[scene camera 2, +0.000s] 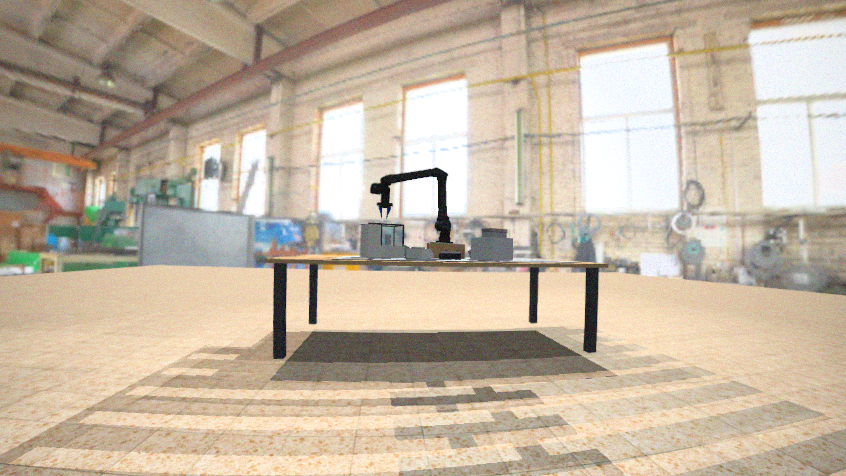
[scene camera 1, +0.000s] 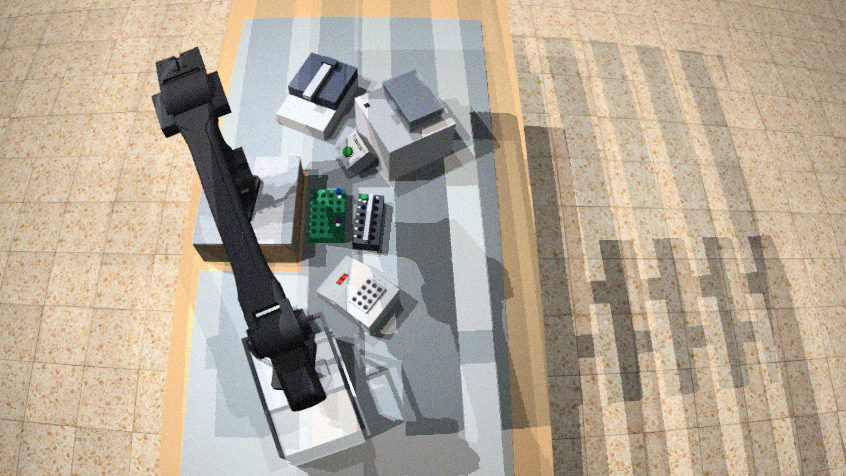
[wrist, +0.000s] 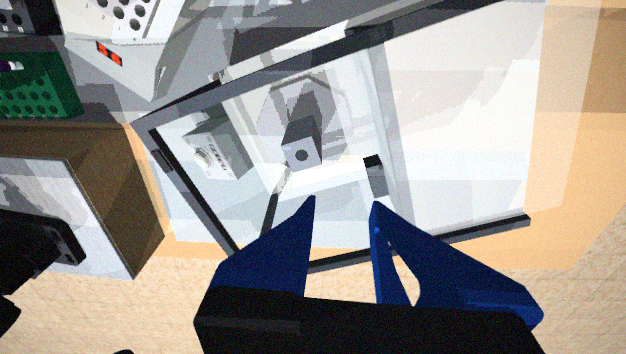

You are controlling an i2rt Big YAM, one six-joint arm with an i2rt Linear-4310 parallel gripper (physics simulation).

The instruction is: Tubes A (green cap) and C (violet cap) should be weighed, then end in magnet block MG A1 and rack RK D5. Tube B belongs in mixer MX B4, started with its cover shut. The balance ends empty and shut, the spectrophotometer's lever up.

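Frame: origin at the arm's base, x back, y right, z up, level; millimetres.
Where they show: gripper, fingertip midpoint: (scene camera 2: 384, 218) (wrist: 342, 207); arm's base at its link origin: (scene camera 2: 444, 243) (wrist: 41, 234).
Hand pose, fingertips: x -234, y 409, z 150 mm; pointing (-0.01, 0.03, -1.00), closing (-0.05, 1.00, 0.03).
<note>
Each offset is from my fingertips to the top centre of the thing. "spot": to the spot under its first point.
My gripper (scene camera 2: 384, 216) (wrist: 342, 207) hangs over the glass-walled balance (scene camera 1: 322, 429) (scene camera 2: 372, 241) (wrist: 195, 190), blue fingers apart with nothing between them; the arm hides it in scene camera 1. The grey holder {spot: dx +28, dy -26, dz -113 mm} (wrist: 301, 155) inside the balance shows an empty hole. Green-capped tube A {dx -53, dy -471, dz -193 mm} (scene camera 1: 364, 196) stands at one end of the black block with a white strip {dx -68, dy -424, dz -201 mm} (scene camera 1: 378, 238). The green rack {dx +34, dy -430, dz -219 mm} (scene camera 1: 327, 239) (wrist: 74, 97) holds the blue-capped tube {dx +10, dy -481, dz -195 mm} (scene camera 1: 338, 191) and violet-capped tube C {dx +1, dy -405, dz -194 mm} (scene camera 1: 338, 220) (wrist: 5, 65). The dark-lidded device {dx +113, dy -770, dz -147 mm} (scene camera 1: 343, 88) is shut. I cannot make out the spectrophotometer's lever.
A PRINT button box (wrist: 215, 157) stands beside the balance. A white unit with a red display {dx -65, dy -239, dz -179 mm} (scene camera 1: 341, 278) (wrist: 109, 53) stands between rack and balance. A green-button box {spot: dx +3, dy -582, dz -179 mm} (scene camera 1: 347, 151) and a large grey-topped instrument {dx -90, dy -649, dz -59 mm} (scene camera 1: 414, 97) stand farther off. The arm's pedestal (scene camera 1: 254, 251) (wrist: 120, 200) borders the rack.
</note>
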